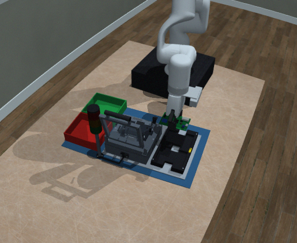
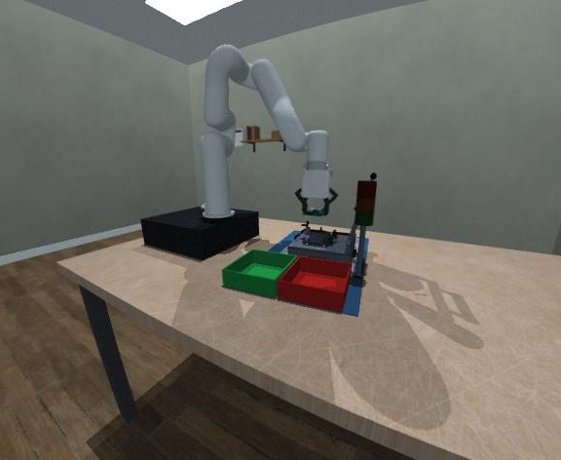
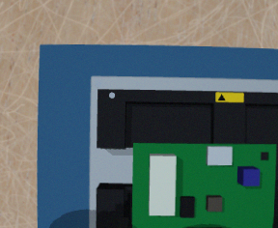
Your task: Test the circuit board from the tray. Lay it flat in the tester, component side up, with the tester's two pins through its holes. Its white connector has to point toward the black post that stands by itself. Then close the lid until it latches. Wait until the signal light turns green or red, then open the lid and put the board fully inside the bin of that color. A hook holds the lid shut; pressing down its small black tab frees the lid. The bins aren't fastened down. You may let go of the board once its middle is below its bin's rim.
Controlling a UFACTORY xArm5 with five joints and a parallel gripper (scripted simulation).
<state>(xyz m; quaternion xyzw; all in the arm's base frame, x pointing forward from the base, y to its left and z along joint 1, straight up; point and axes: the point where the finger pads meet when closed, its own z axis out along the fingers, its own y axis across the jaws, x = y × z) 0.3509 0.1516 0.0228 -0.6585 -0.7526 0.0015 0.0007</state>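
The black latch lies 9 cm to the right of my hand and 4 cm below it. The rest, counted from my hand: lid: 19 cm ahead, 12 cm to the right, 6 cm above; green circuit board: right at my hand; green bin: 35 cm to the right, 11 cm below, 1 cm behind.
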